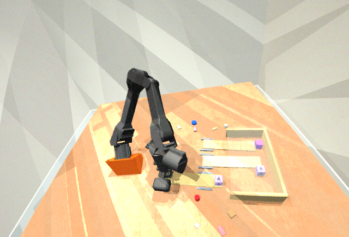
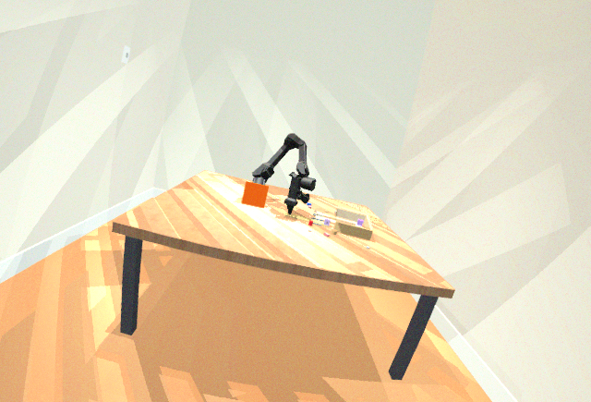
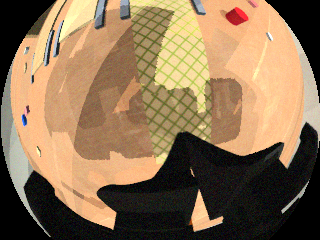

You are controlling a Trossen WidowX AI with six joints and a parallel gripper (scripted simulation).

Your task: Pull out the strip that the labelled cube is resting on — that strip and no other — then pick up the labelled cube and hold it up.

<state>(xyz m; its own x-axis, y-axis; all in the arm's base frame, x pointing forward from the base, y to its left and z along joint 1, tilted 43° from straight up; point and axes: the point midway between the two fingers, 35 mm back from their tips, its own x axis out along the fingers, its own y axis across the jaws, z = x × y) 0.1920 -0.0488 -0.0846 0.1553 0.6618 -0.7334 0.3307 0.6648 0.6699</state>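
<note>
Now: gripper tip 90 mm short of the hatched strip and 30 mm to the left of it. Also, from my gripper tip: tan block (190 mm ahead, 200 mm to the right, 10 mm above); blue block (190 mm ahead, 300 mm to the left); red cylinder (90 mm ahead, 120 mm to the right, 10 mm above).
</note>
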